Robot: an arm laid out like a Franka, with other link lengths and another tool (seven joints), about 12 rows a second.
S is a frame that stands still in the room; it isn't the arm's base.
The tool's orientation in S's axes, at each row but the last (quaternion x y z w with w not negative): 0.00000 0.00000 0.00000 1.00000; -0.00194 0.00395 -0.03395 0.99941; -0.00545 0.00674 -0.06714 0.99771; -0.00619 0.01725 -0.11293 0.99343
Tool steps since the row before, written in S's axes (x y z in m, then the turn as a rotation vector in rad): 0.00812 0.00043 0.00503 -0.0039 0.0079 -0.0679; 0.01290 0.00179 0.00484 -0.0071 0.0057 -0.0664; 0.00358 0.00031 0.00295 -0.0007 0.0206 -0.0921; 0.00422 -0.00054 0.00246 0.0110 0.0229 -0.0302
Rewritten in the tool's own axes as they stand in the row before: 0.00812 0.00043 0.00503 -0.0039 0.0079 -0.0679; 0.01271 0.00264 0.00495 -0.0070 0.0055 -0.0664; 0.00347 0.00075 0.00300 -0.0023 0.0214 -0.0919; 0.00415 0.00038 0.00260 0.0066 0.0253 -0.0296
